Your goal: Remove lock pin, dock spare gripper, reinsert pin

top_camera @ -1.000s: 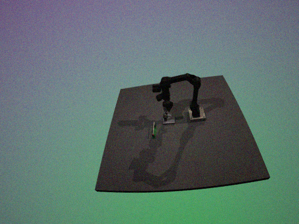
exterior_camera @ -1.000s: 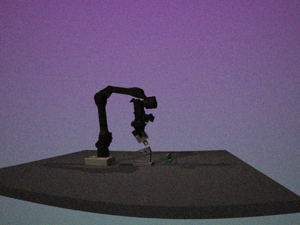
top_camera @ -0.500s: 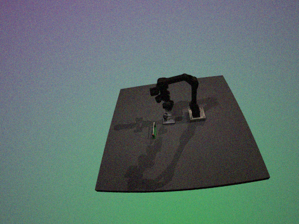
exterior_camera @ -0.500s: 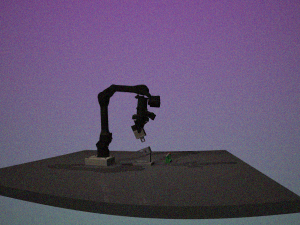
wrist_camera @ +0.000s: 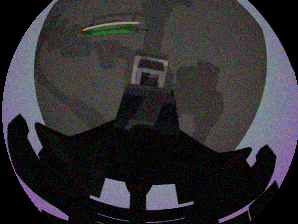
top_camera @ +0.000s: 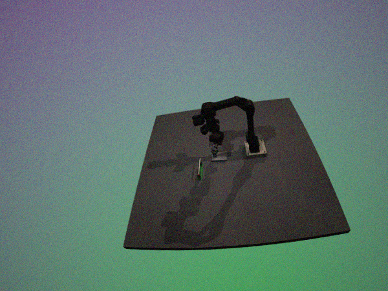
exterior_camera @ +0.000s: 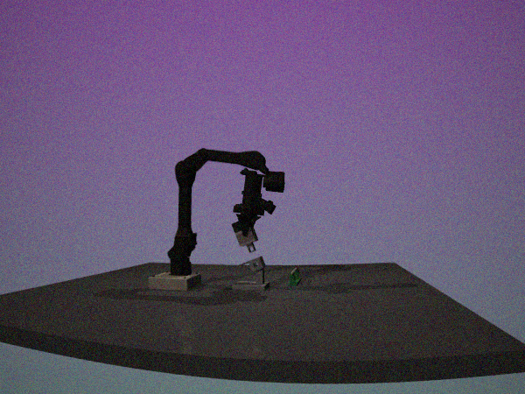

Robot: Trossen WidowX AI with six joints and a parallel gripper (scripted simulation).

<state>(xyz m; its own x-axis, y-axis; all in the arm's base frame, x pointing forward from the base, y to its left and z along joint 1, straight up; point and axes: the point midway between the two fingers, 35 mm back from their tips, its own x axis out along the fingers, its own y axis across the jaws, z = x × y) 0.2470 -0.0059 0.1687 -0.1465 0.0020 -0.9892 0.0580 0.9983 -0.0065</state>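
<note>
Right now my gripper tip is 150 mm short of the green cradle, 150 mm above it and 120 mm to the right of it. The rest, counted from my gripper tip: mount (120 mm below, 20 mm ahead); spare gripper (right at my gripper tip).
</note>
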